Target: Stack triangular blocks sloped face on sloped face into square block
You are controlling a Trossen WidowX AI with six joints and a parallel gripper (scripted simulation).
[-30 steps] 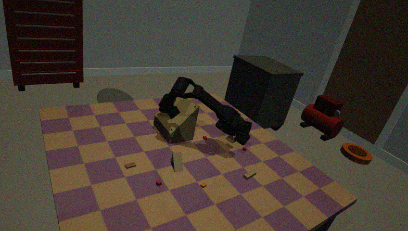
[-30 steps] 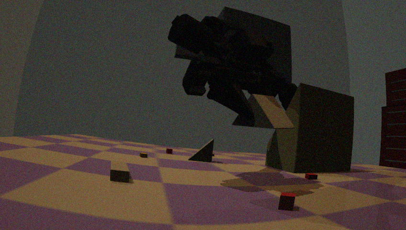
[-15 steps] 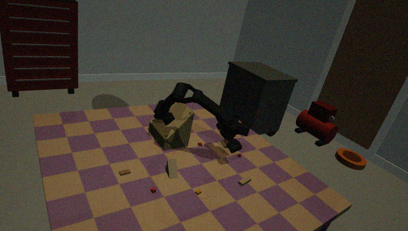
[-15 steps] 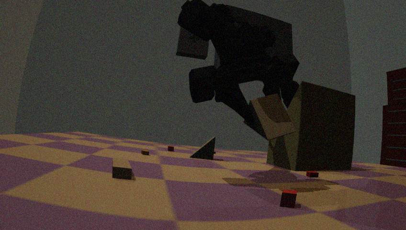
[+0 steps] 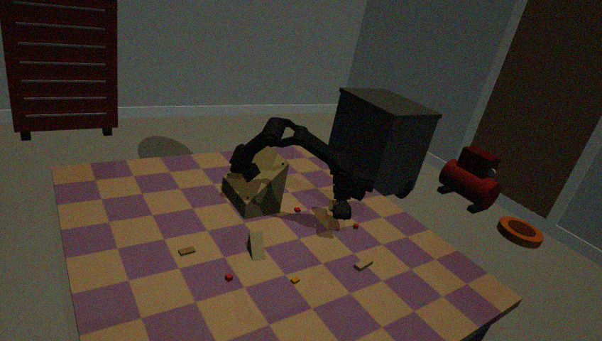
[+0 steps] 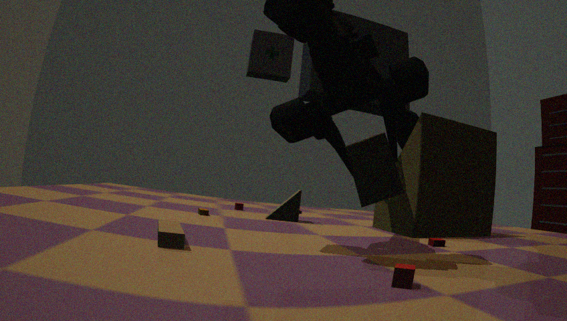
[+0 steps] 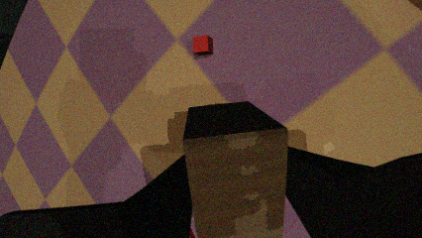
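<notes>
Now: gripper tip 10 mm below the triangular block and 10 mm short of it. Also, from my gripper tip: orange cube 270 mm to the right, 210 mm ahead, 90 mm below.
</notes>
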